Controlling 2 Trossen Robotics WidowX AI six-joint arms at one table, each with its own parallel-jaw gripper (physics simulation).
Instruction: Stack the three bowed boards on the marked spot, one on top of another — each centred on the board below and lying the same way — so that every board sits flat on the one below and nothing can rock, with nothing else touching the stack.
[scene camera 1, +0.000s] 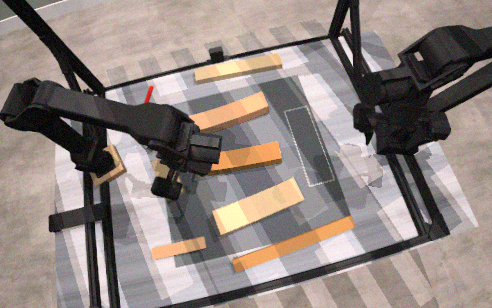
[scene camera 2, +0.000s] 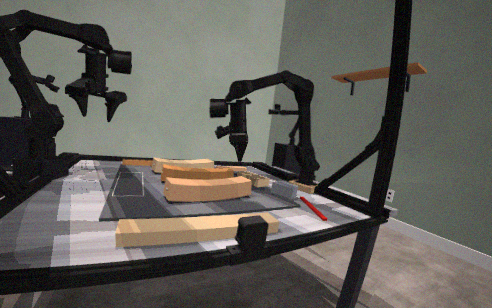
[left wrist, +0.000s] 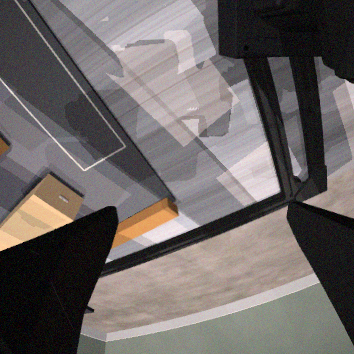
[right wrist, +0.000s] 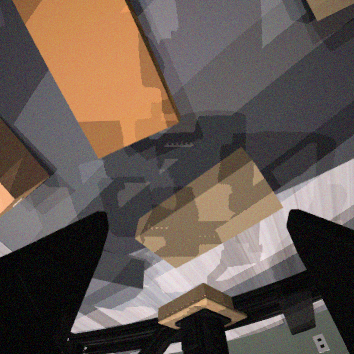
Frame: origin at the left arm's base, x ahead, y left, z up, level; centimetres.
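Seen in the pictures: left gripper, fingertip midpoint: (scene camera 1: 386, 146) (scene camera 2: 96, 119) (left wrist: 202, 212); right gripper, fingertip midpoint: (scene camera 1: 180, 168) (scene camera 2: 240, 159) (right wrist: 198, 219); left arm's base, link origin: (scene camera 1: 400, 133) (scene camera 2: 41, 157); right arm's base, link origin: (scene camera 1: 103, 164) (scene camera 2: 305, 182) (right wrist: 202, 320).
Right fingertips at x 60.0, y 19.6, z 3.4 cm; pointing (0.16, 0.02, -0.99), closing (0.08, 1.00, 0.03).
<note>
Pixels of each thing's top centre, then the offset from my right fingertips to it.
- short tan block, top centre: (right wrist: 207, 223) (scene camera 1: 166, 175) (scene camera 2: 252, 175) dy +1.2, dx +5.8, dz -5.8 cm
- grey block, top centre: (right wrist: 101, 298) (scene camera 2: 285, 182) dy -11.0, dx +15.1, dz -4.6 cm
- red stick, top centre: (scene camera 2: 311, 206) (scene camera 1: 144, 107) dy -21.3, dx +20.8, dz -8.5 cm
- small peach bar, top centre: (scene camera 1: 178, 248) (scene camera 2: 231, 167) dy +20.1, dx -1.7, dz -6.9 cm
- long orange bar, top centre: (left wrist: 98, 249) (scene camera 1: 295, 243) dy +14.3, dx -32.2, dz -6.2 cm
- long pale bar, top centre: (scene camera 2: 205, 222) (scene camera 1: 238, 66) dy -39.8, dx -8.5, dz -6.7 cm
Three bowed boards lie apart on the dark mat: a salmon one (scene camera 1: 232, 112) (scene camera 2: 207, 190), an orange one (scene camera 1: 252, 156) (scene camera 2: 197, 173) (right wrist: 100, 75) and a pale one (scene camera 1: 257, 206) (scene camera 2: 183, 164) (left wrist: 40, 215). The marked spot, a thin white outline (scene camera 1: 321, 183) (scene camera 2: 143, 185) (left wrist: 42, 124), has no board on it. My right gripper (scene camera 2: 240, 159) (right wrist: 198, 219) is open and empty, above the table near a short tan block; its fingertips are mostly hidden in scene camera 1. My left gripper (scene camera 2: 96, 118) (left wrist: 202, 212) is open and empty, high at the right of scene camera 1.
The short tan block (scene camera 2: 257, 179) (right wrist: 215, 200) lies near the orange board's end. A grey block (scene camera 2: 283, 190), a red stick (scene camera 1: 149, 95) (scene camera 2: 313, 208), a small peach bar (scene camera 1: 179, 248), a long orange bar (scene camera 1: 295, 244) (left wrist: 145, 223) and a long pale bar (scene camera 1: 238, 69) (scene camera 2: 195, 230) lie around the boards.
</note>
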